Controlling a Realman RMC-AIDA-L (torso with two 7-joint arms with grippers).
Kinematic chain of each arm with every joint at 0, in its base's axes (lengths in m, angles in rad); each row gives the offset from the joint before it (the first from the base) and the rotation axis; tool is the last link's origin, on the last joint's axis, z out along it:
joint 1: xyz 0 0 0.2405 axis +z
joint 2: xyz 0 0 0 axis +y
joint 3: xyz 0 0 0.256 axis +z
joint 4: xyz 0 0 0 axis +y
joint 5: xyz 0 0 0.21 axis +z
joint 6: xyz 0 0 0 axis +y
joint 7: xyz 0 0 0.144 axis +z
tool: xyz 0 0 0
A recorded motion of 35 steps. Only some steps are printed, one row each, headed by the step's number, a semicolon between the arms.
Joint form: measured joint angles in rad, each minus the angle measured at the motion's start. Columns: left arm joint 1, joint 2, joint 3, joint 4, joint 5, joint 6, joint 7; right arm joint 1, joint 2, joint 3, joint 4, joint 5, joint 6, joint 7.
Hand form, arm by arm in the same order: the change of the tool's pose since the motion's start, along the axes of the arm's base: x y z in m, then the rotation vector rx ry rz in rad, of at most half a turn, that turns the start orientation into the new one. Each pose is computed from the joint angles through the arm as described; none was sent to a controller.
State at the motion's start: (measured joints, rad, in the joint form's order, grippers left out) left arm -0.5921 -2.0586 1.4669 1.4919 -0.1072 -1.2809 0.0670; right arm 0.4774 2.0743 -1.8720 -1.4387 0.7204 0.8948 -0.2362
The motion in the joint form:
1: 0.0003 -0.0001 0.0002 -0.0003 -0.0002 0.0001 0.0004; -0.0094 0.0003 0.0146 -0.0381 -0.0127 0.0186 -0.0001
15: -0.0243 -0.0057 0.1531 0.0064 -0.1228 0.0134 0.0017; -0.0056 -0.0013 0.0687 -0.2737 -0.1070 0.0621 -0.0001
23: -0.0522 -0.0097 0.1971 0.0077 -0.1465 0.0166 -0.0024; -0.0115 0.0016 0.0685 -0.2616 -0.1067 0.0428 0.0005
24: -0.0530 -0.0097 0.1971 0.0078 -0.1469 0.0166 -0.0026; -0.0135 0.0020 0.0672 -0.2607 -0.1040 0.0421 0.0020
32: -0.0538 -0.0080 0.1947 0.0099 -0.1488 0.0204 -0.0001; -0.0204 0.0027 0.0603 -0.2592 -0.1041 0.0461 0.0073
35: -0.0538 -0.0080 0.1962 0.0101 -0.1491 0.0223 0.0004; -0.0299 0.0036 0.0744 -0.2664 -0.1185 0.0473 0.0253
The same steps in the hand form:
1: -0.0001 -0.0001 -0.0001 -0.0006 0.0001 0.0002; -0.0046 -0.0001 0.0070 0.0137 0.0030 0.0132
15: 0.0354 -0.0128 -0.0469 -0.1671 -0.0392 -0.1121; -0.0562 0.0015 0.0511 0.1495 0.0255 0.1945
23: 0.0522 -0.0156 -0.0597 -0.2108 -0.0418 -0.1589; -0.0537 0.0031 0.0499 0.1578 0.0342 0.1850
24: 0.0526 -0.0155 -0.0597 -0.2109 -0.0422 -0.1597; -0.0533 0.0026 0.0493 0.1553 0.0371 0.1813
32: 0.0535 -0.0147 -0.0586 -0.2077 -0.0438 -0.1657; -0.0506 0.0007 0.0470 0.1462 0.0348 0.1706
35: 0.0539 -0.0147 -0.0589 -0.2082 -0.0437 -0.1683; -0.0474 0.0030 0.0519 0.1676 0.0392 0.1471

